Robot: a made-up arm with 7 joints.
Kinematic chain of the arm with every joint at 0, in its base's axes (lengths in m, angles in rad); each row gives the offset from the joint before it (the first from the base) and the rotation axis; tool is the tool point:
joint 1: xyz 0 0 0.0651 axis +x
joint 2: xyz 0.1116 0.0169 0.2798 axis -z
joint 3: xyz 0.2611 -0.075 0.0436 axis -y
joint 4: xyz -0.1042 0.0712 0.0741 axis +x
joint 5: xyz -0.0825 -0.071 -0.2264 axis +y
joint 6: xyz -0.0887 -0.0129 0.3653 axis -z
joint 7: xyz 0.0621 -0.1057 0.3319 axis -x
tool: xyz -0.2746 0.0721 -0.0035
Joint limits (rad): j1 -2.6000..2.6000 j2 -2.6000..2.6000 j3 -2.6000..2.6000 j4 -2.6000..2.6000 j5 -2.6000..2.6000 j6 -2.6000..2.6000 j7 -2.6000..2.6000
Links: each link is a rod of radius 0.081 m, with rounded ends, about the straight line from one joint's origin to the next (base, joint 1, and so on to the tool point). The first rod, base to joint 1, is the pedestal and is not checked.
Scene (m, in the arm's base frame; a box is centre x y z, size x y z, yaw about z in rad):
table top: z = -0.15
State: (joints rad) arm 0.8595 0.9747 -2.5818 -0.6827 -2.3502 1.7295 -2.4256
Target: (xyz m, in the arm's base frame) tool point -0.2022 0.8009 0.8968
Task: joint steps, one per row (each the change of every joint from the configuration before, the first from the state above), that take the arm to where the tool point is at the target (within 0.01 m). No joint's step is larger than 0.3 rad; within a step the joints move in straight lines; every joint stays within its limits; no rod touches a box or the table.
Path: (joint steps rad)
1: -0.2833 0.0685 0.1035 0.0579 -0.0311 -0.0201 0.0111
2: -0.2832 0.0685 0.1035 0.0578 -0.0311 -0.0200 0.0111
3: -0.2833 0.0686 0.1034 0.0579 -0.0312 -0.0201 0.0110
4: -0.2832 0.0685 0.1035 0.0578 -0.0311 -0.0200 0.0111
5: -0.2833 0.0685 0.1035 0.0579 -0.0311 -0.0201 0.0111

